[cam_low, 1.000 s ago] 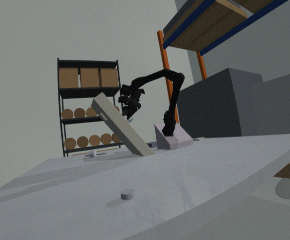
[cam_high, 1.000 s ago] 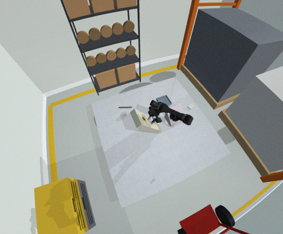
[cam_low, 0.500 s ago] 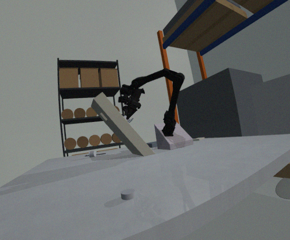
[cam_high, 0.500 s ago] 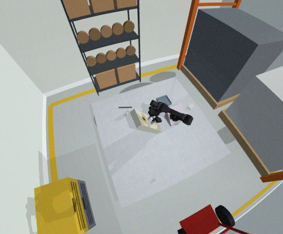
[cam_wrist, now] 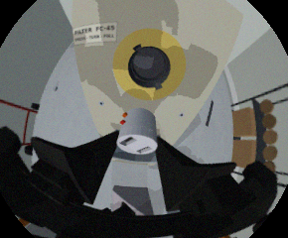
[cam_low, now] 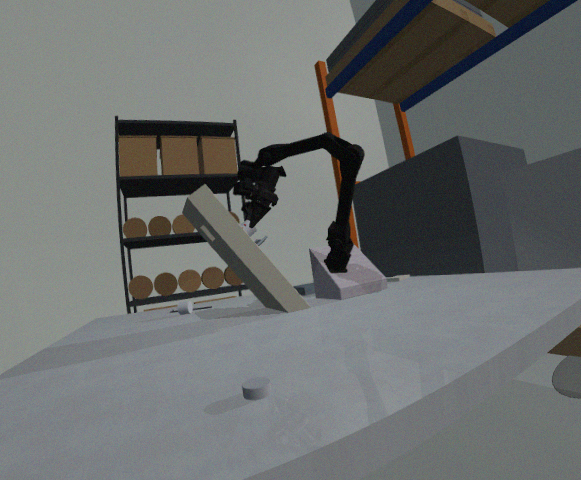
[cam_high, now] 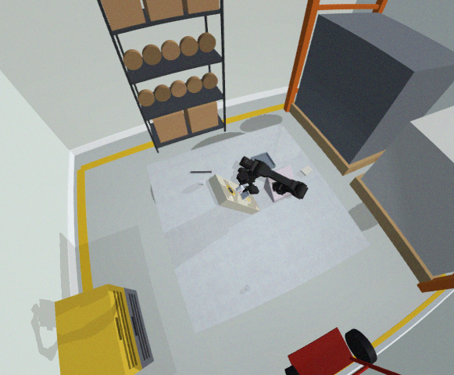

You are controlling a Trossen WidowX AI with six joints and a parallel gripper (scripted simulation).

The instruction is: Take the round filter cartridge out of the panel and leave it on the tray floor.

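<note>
My gripper tip is now 310 mm to the left of the tray, 310 mm past it and 240 mm above it. The rest, counted from my gripper tip: round filter cartridge (right at my gripper tip); white pad (630 mm behind, 240 mm below, 130 mm to the right).
</note>
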